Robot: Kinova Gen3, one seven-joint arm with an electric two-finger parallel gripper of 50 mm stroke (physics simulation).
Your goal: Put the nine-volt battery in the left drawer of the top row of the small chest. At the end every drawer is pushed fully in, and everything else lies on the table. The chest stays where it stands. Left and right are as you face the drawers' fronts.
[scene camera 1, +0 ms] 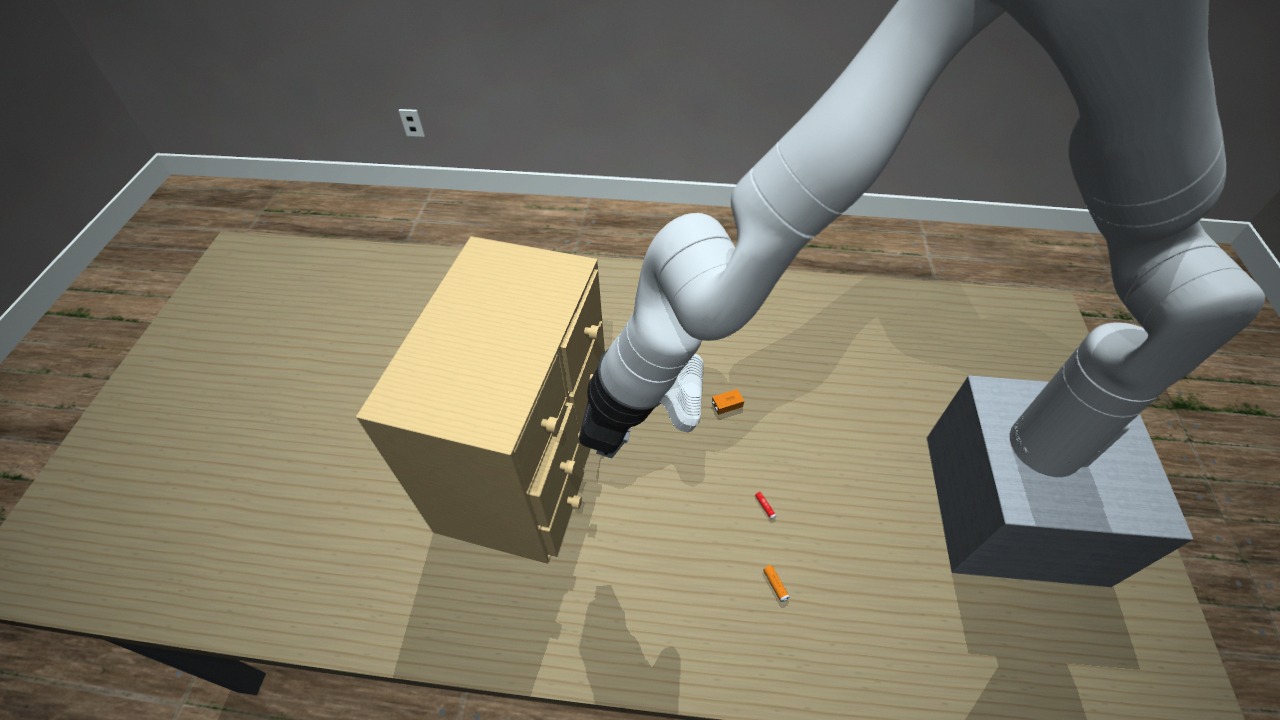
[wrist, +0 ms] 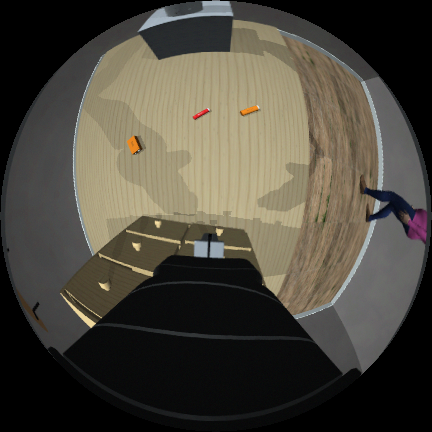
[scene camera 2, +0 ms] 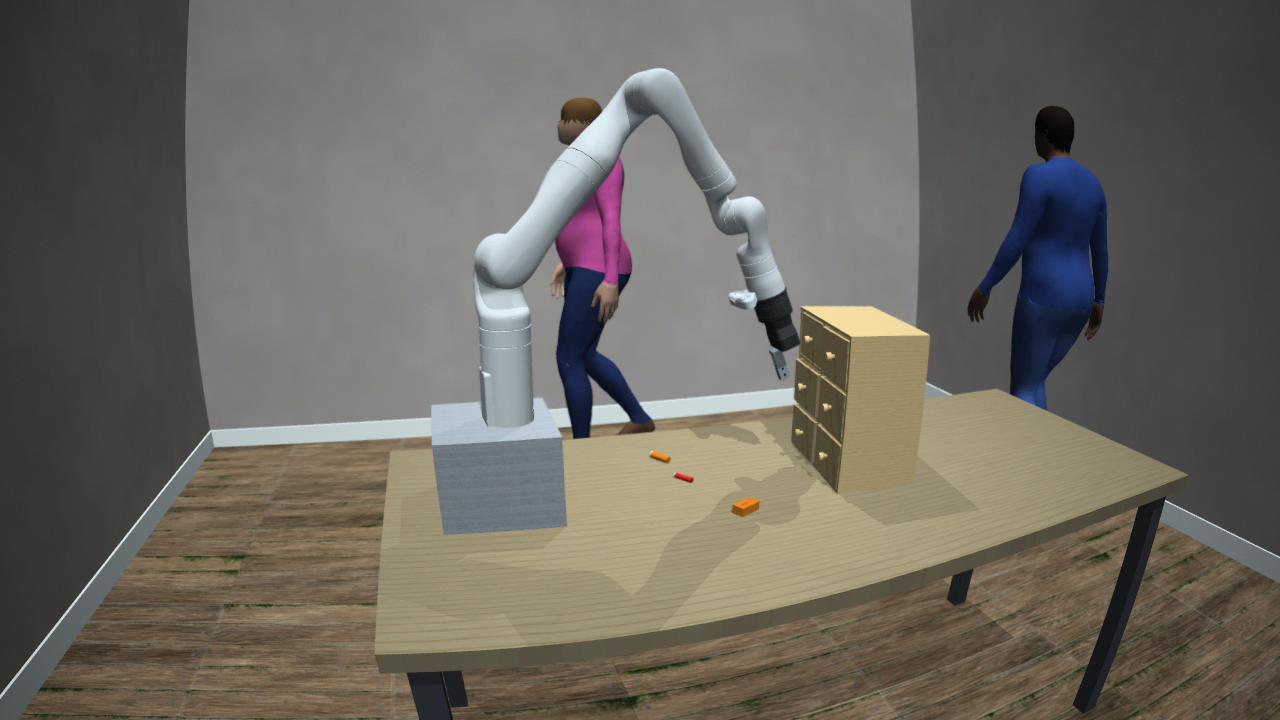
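Where they show: gripper, between the fingertips: [scene camera 1: 605, 450] [wrist: 209, 241] [scene camera 2: 784, 377]; arm's base, origin of its link: [scene camera 1: 1045, 446] [scene camera 2: 509, 419].
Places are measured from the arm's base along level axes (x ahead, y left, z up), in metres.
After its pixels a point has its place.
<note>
The orange nine-volt battery [scene camera 1: 727, 402] {x 0.393, y -0.170, z -0.154 m} [scene camera 2: 744, 507] {x 0.378, y -0.195, z -0.154 m} [wrist: 134, 145] {x 0.396, y -0.171, z -0.154 m} lies on the table in front of the small chest [scene camera 1: 478, 335] {x 0.727, y -0.061, z 0.145 m} [scene camera 2: 881, 411] {x 0.670, y -0.213, z -0.005 m} [wrist: 117, 248]. The top-row left drawer [scene camera 1: 536, 442] {x 0.654, y 0.047, z 0.080 m} [scene camera 2: 813, 351] {x 0.645, y 0.011, z 0.066 m} looks pushed in. The middle-row left drawer [scene camera 1: 547, 503] {x 0.650, y 0.080, z -0.015 m} [scene camera 2: 809, 399] {x 0.631, y -0.005, z -0.034 m} stands out slightly, its lit top edge showing in scene camera 1. My gripper [scene camera 1: 615, 445] {x 0.579, y 0.019, z 0.014 m} [scene camera 2: 782, 373] {x 0.579, y 0.019, z 0.014 m} [wrist: 209, 241] {x 0.579, y 0.019, z 0.014 m} is shut and empty. It hangs close in front of the chest's fronts, on the left column's side, well above the table. My gripper hides the upper left fronts in the wrist view.
A red battery [scene camera 1: 765, 505] {x 0.347, y 0.010, z -0.162 m} [scene camera 2: 682, 477] {x 0.342, y 0.005, z -0.165 m} [wrist: 201, 113] {x 0.349, y 0.010, z -0.163 m} and an orange cylindrical battery [scene camera 1: 776, 583] {x 0.345, y 0.129, z -0.158 m} [scene camera 2: 659, 456] {x 0.340, y 0.121, z -0.161 m} [wrist: 250, 110] {x 0.348, y 0.127, z -0.159 m} lie on the table [scene camera 1: 223, 465] {x 1.210, y -0.049, z -0.172 m} [scene camera 2: 554, 617] {x -0.035, y -0.406, z -0.172 m}. The grey base block [scene camera 1: 1083, 555] {x -0.042, y 0.121, z -0.072 m} [scene camera 2: 501, 488] {x -0.042, y -0.106, z -0.087 m} [wrist: 192, 37] {x 0.080, y 0.008, z -0.093 m} stands at the end opposite the chest. Two people stand beyond the table.
</note>
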